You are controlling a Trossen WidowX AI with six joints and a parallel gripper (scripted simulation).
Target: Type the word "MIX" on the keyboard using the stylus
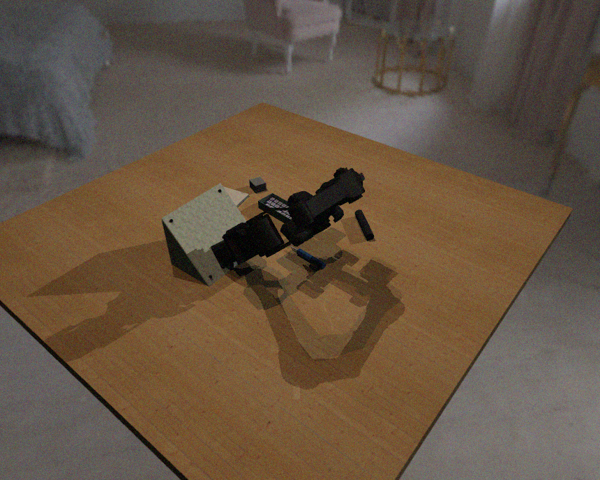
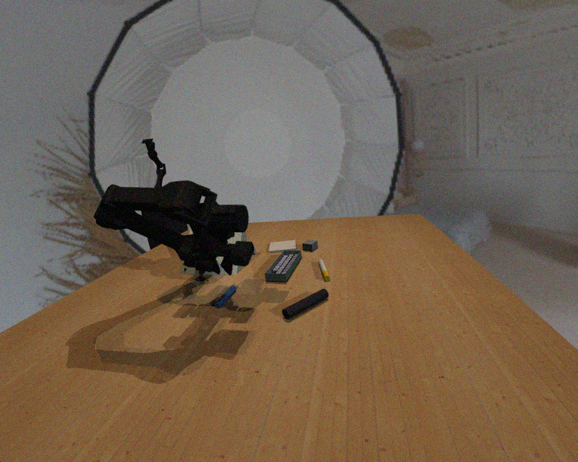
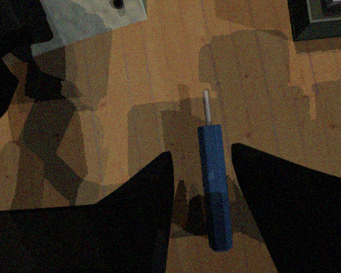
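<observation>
Right now the blue stylus is 5 cm below my gripper tip and 1 cm ahead of it. From my gripper tip the other things lie so: yellow marker: 24 cm ahead, 13 cm to the left, 5 cm below; pale flat pad: 36 cm to the left, 6 cm below, 5 cm ahead; grey cube: 34 cm to the left, 16 cm ahead, 5 cm below.
</observation>
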